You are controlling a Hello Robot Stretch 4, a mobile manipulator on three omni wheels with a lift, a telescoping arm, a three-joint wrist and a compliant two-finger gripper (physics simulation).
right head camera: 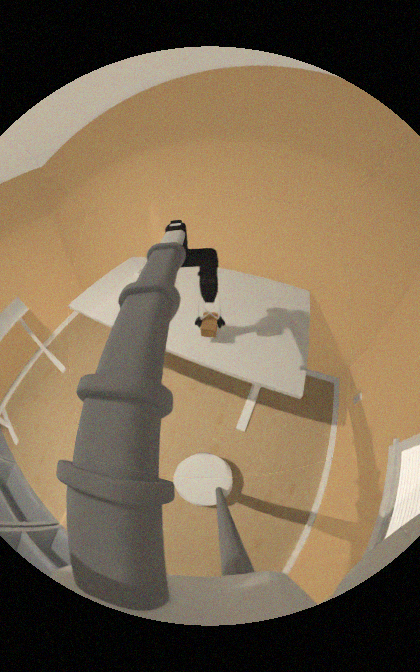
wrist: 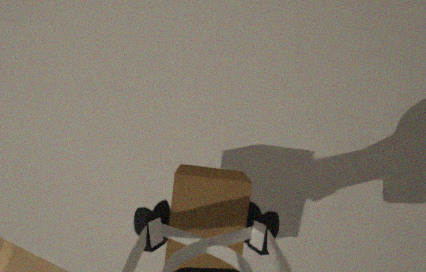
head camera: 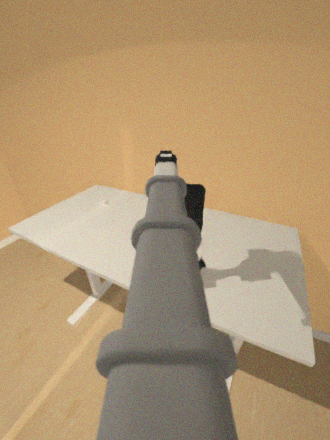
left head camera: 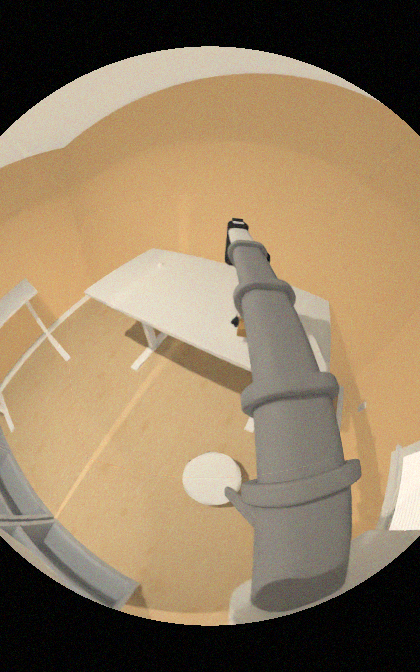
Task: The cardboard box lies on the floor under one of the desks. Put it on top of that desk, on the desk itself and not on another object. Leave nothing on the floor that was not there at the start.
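Places are measured from the robot's base along level axes (x ahead, y down, z left), in millimetres.
Pixels of known places: gripper, fingertip midpoint: (wrist: 206,216).
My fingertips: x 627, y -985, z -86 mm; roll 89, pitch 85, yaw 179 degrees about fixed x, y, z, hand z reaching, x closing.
For each thing: its top centre in the pictures, then the offset to it from my fingertips. Level surfaces: height alone.
- brown cardboard box at its top centre: (wrist: 206,232) dx -2, dy -45, dz +0 mm
- white desk at its surface level: dy +62 mm
- small white object at its top centre: (head camera: 103,201) dx +664, dy +38, dz +518 mm
The brown cardboard box (left head camera: 242,328) (right head camera: 209,330) (wrist: 211,195) is between the two black fingertips of my gripper (right head camera: 210,322) (wrist: 206,216), which is shut on it. In the wrist view, the white desk top fills most of the background behind the box, and the shadow of box and gripper falls on it to the right. The box is over the white desk (head camera: 260,310) (left head camera: 190,305) (right head camera: 280,360) (wrist: 100,100), with its shadow offset from it, so it looks held above the surface. In the head camera view, my arm hides the box.
A small white object (head camera: 105,202) (left head camera: 160,264) lies near the desk's far left. A round white stool or disc (left head camera: 211,478) (right head camera: 202,479) is in front of the desk. Part of another white desk (left head camera: 17,300) (right head camera: 14,312) and grey shelving (left head camera: 85,565) show at the left.
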